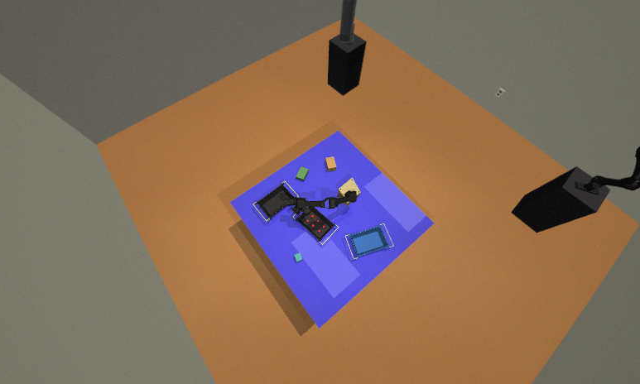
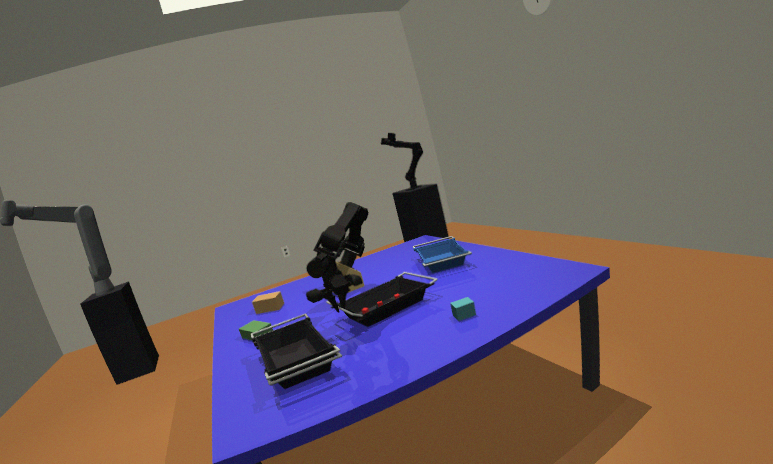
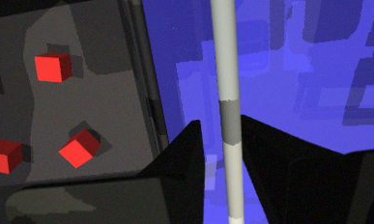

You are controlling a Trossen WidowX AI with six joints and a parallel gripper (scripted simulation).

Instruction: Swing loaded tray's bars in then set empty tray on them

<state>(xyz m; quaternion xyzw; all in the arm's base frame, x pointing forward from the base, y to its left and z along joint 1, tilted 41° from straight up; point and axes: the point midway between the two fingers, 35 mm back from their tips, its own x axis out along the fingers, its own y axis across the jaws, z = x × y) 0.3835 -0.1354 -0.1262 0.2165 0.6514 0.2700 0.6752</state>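
Right now the blue tray is 24 cm behind my gripper tip, 58 cm to the left of it and 2 cm below it. From my gripper tip the other things lie so: teal block: 28 cm ahead, 29 cm to the left, 4 cm below; then orange block: 52 cm behind, 18 cm to the right, 3 cm below; then green block: 25 cm behind, 28 cm to the right, 4 cm below.
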